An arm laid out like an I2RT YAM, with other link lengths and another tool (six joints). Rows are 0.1 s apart.
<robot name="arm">
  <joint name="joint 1" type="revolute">
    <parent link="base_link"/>
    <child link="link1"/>
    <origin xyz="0 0 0.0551" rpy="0 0 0"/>
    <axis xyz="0 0 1"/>
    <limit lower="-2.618" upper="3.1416"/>
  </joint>
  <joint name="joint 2" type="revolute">
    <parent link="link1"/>
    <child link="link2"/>
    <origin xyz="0.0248 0.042 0.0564" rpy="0 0 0"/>
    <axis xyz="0 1 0"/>
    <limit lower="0" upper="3.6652"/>
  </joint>
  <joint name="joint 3" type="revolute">
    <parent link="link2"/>
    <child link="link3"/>
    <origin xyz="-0.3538 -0.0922 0" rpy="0 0 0"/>
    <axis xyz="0 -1 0"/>
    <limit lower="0" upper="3.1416"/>
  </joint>
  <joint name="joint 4" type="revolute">
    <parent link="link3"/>
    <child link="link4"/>
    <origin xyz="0.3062 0.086 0.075" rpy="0 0 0"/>
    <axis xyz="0 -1 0"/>
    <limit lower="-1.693" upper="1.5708"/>
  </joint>
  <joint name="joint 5" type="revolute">
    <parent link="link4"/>
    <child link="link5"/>
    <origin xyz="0.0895 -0.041 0.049" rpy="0 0 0"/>
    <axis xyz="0 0 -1"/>
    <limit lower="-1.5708" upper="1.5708"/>
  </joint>
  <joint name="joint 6" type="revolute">
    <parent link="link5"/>
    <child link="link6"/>
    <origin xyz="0.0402 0 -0.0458" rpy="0 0 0"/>
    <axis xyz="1 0 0"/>
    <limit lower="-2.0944" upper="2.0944"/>
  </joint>
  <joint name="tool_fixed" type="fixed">
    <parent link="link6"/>
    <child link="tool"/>
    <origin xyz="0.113 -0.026 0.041" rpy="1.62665 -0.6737 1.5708"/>
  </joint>
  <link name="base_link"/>
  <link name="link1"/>
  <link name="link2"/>
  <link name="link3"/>
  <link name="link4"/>
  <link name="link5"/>
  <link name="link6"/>
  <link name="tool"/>
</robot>
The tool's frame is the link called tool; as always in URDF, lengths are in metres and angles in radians.
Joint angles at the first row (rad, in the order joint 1, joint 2, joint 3, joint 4, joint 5, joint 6):
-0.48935, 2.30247, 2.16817, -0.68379, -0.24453, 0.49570
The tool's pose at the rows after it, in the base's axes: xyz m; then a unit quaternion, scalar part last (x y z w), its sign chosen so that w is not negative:
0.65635 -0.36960 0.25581 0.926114 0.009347 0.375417 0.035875
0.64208 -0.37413 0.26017 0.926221 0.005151 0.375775 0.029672
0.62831 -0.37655 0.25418 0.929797 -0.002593 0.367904 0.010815
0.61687 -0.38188 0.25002 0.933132 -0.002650 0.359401 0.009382
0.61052 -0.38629 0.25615 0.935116 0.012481 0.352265 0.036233
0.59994 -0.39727 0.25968 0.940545 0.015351 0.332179 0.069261
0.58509 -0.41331 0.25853 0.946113 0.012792 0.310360 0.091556
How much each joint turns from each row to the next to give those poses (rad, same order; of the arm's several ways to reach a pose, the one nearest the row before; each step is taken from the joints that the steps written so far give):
-0.00887, -0.04013, -0.03592, -0.00451, 0.01163, -0.00201
-0.01900, -0.03346, -0.03896, -0.00163, -0.02048, -0.00276
-0.01902, -0.01809, -0.02888, -0.02331, -0.03221, 0.00430
-0.01617, -0.01393, -0.02556, -0.01064, -0.00553, -0.01825
-0.00302, -0.01909, -0.02024, 0.00712, 0.03850, -0.04906
-0.00770, -0.00719, 0.00008, -0.01668, 0.06599, -0.04012
-0.02135, -0.00102, 0.00179, -0.02347, 0.04576, -0.03522

